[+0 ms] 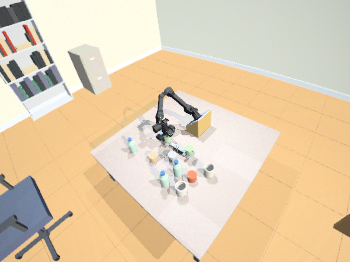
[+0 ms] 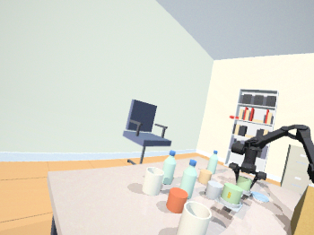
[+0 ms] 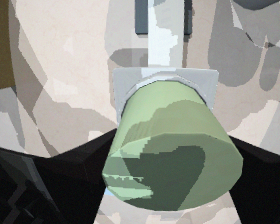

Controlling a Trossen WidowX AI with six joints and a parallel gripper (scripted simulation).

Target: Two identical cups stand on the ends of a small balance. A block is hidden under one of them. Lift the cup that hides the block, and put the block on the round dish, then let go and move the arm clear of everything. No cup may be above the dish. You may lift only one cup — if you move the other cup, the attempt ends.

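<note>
The block lies 10 mm below my gripper tip. Also, from my gripper tip: tan cup (220 mm ahead, 20 mm to the left, 30 mm below); then light blue round dish (100 mm behind, 100 mm to the right, 60 mm below); then grey cup (140 mm ahead, 140 mm to the left, 30 mm below).
</note>
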